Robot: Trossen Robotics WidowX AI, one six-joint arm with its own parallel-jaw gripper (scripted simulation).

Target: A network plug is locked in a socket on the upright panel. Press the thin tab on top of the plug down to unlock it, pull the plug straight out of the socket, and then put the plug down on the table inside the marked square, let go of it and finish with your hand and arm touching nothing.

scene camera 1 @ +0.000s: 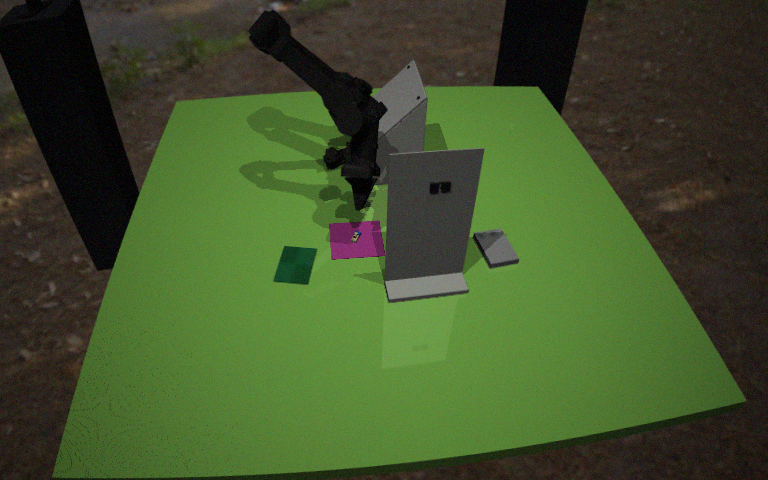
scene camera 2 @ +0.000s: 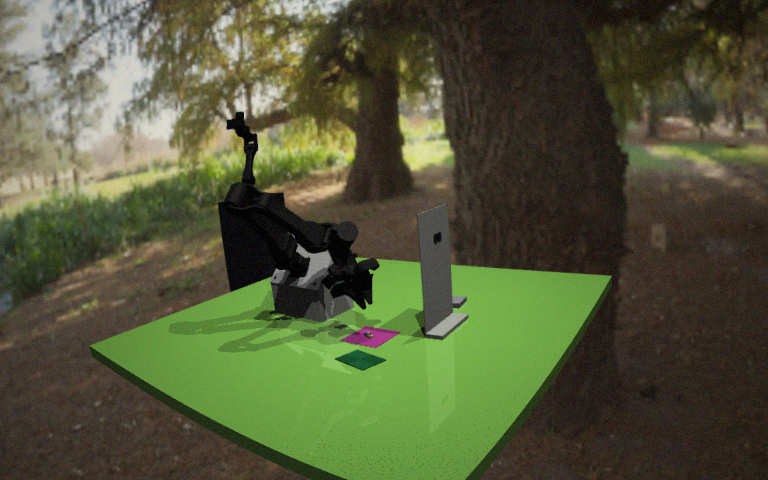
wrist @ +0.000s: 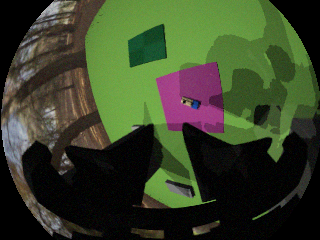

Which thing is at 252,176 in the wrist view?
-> My gripper.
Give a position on a marked square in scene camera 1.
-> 370,243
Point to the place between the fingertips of my gripper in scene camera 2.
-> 367,306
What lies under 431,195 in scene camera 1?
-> A grey panel.
